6 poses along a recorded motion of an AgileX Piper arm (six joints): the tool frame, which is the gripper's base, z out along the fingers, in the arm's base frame.
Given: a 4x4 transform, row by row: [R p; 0 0 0 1], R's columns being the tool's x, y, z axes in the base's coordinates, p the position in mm. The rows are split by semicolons.
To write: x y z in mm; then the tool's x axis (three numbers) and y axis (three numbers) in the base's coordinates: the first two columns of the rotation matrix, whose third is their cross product. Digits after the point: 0 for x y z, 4 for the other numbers.
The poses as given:
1: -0.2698 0.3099 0.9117 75; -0.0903 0.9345 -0.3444 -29; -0.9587 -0.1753 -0.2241 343; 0 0 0 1
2: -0.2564 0.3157 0.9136 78; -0.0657 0.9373 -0.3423 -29; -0.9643 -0.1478 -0.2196 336; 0 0 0 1
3: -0.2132 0.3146 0.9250 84; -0.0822 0.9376 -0.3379 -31; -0.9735 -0.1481 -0.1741 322; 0 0 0 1
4: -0.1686 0.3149 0.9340 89; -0.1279 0.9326 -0.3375 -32; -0.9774 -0.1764 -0.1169 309; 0 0 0 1
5: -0.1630 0.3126 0.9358 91; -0.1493 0.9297 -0.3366 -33; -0.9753 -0.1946 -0.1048 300; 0 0 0 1
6: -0.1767 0.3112 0.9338 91; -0.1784 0.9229 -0.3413 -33; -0.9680 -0.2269 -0.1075 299; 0 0 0 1
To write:
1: 75 -29 343 -0.2698 -0.0903 -0.9587 0.3099 0.9345 -0.1753
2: 78 -29 336 -0.2564 -0.0657 -0.9643 0.3157 0.9373 -0.1478
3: 84 -31 322 -0.2132 -0.0822 -0.9735 0.3146 0.9376 -0.1481
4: 89 -32 309 -0.1686 -0.1279 -0.9774 0.3149 0.9326 -0.1764
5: 91 -33 300 -0.1630 -0.1493 -0.9753 0.3126 0.9297 -0.1946
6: 91 -33 299 -0.1767 -0.1784 -0.9680 0.3112 0.9229 -0.2269
